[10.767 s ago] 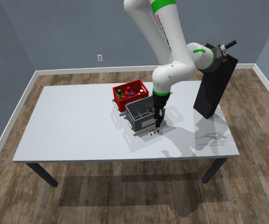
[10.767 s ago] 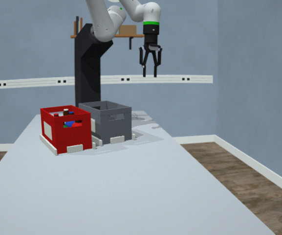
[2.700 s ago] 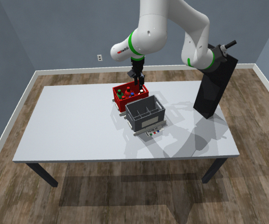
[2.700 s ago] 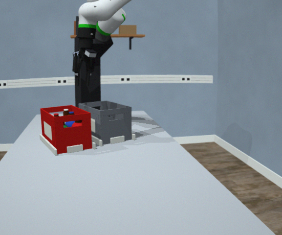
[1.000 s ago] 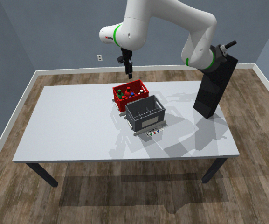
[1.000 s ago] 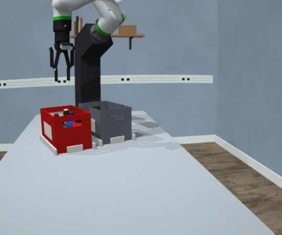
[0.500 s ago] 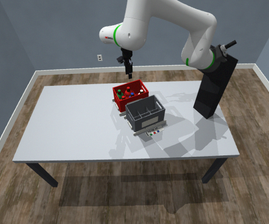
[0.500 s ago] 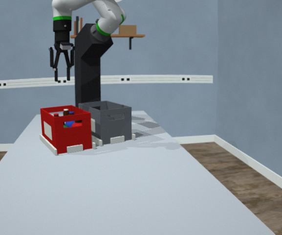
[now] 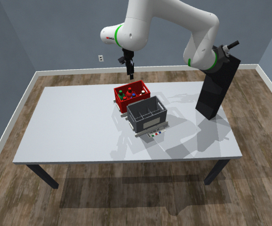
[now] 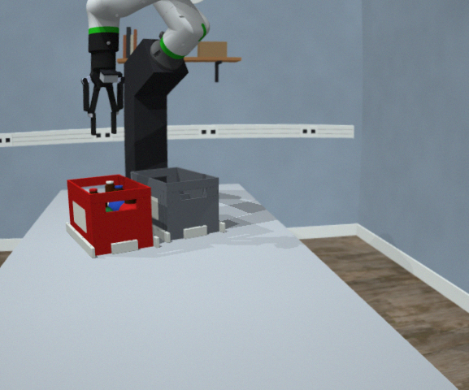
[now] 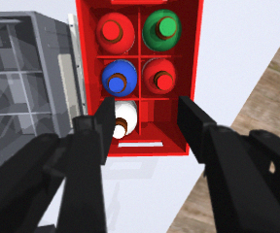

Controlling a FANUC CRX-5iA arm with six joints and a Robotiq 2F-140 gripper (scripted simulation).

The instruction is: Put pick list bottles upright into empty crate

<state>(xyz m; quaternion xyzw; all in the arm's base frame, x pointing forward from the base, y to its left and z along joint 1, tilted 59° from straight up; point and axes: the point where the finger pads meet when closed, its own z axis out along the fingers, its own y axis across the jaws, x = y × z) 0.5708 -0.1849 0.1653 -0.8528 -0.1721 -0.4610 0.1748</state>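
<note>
Right now the green-label bottle is 9 cm ahead of my hand, 3 cm to the left of it and 27 cm below it. The rest, counted from my hand: red crate: 1 cm behind, 27 cm below; then red bottle: 3 cm ahead, 3 cm to the right, 27 cm below; then blue-label bottle: 3 cm behind, 3 cm to the left, 27 cm below.
</note>
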